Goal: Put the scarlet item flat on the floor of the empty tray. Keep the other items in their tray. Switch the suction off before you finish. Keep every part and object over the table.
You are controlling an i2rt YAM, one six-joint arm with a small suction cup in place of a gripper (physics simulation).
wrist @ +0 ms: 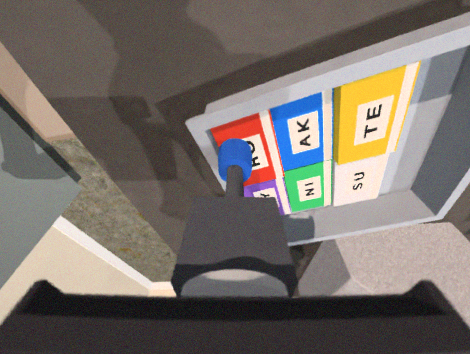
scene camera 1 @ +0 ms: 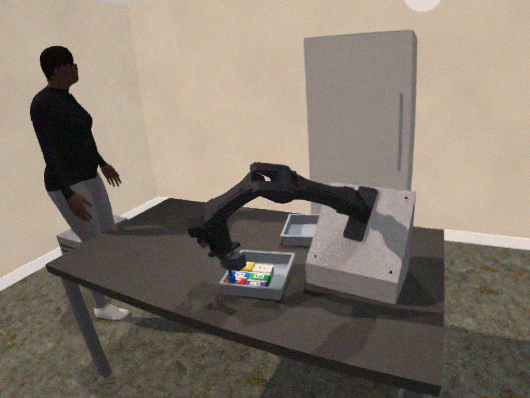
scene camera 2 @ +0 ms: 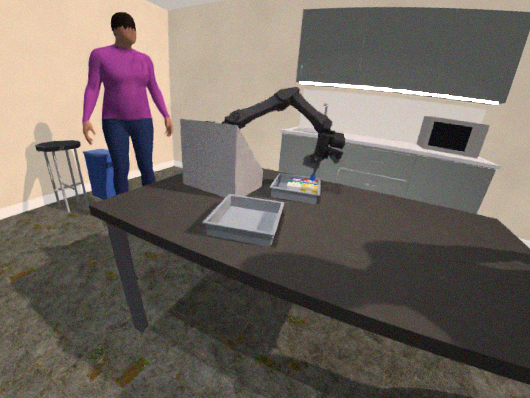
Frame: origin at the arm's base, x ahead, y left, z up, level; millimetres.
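Seen in the pictures: hand at its tool point: (wrist: 234, 149) (scene camera 1: 233, 284) (scene camera 2: 311, 181); arm's base at its link origin: (scene camera 1: 360, 213) (scene camera 2: 220, 138).
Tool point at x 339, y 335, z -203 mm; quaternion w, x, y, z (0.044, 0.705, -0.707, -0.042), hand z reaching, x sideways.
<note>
Offsets run from my tool point to a thing's middle. Level surfaces: height alone.
The scarlet item {0 mm ahead, 15 mm right, 12 mm down} (scene camera 1: 241, 281) (wrist: 241, 128) lies flat in a corner of the filled grey tray {32 mm back, 116 mm right, 11 mm down} (scene camera 1: 255, 291) (scene camera 2: 295, 196) (wrist: 280, 92), its label partly covered by the cup. My blue suction cup (scene camera 1: 231, 278) (scene camera 2: 313, 177) (wrist: 235, 152) is down on the scarlet item, near its outer edge, and looks pressed against it. Blue {17 mm ahead, 60 mm right, 16 mm down} (wrist: 300, 107), yellow {33 mm ahead, 107 mm right, 10 mm down} (wrist: 345, 125), green {53 mm back, 85 mm right, 15 mm down} (wrist: 294, 197), white {37 mm back, 131 mm right, 13 mm down} (wrist: 344, 176) and purple {70 mm back, 38 mm right, 15 mm down} (wrist: 252, 190) items lie in the same tray. The empty grey tray {24 mm back, 527 mm right, 11 mm down} (scene camera 1: 294, 243) (scene camera 2: 240, 234) stands apart, partly hidden behind the arm's base in scene camera 1.
The speckled grey base block (scene camera 1: 355, 280) (scene camera 2: 207, 157) (wrist: 410, 260) stands beside the filled tray on the dark table {36 mm down} (scene camera 1: 320, 340) (scene camera 2: 375, 280). The scarlet item is close against the tray's walls, with the blue and purple items beside it.
</note>
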